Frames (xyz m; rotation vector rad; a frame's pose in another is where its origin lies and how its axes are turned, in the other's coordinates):
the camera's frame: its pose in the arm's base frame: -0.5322 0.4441 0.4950 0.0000 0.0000 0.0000
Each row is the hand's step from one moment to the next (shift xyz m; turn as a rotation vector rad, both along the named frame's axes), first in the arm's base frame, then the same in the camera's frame.
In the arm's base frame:
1: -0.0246 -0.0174 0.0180 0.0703 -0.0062 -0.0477
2: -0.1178 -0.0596 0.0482 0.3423 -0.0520 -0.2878
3: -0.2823 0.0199 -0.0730 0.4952 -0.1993 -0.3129
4: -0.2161 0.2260 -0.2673 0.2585 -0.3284 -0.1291
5: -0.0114 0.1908 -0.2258 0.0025 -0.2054 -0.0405
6: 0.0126 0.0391 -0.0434 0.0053 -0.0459 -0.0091
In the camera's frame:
1: -0.0246 -0.0174 0.0180 0.0703 -0.0062 -0.0477
2: -0.1178 -0.0596 0.0482 0.3423 -0.0520 -0.2878
3: -0.2823 0.0199 -0.0730 0.4952 -0.1993 -0.3129
4: -0.2161 0.2260 -0.2673 0.2585 -0.3284 -0.1291
5: -0.0114 0.1908 -0.2258 0.0025 -0.2054 -0.0405
6: 0.0126 0.0391 -0.0434 0.0053 -0.0459 -0.0091

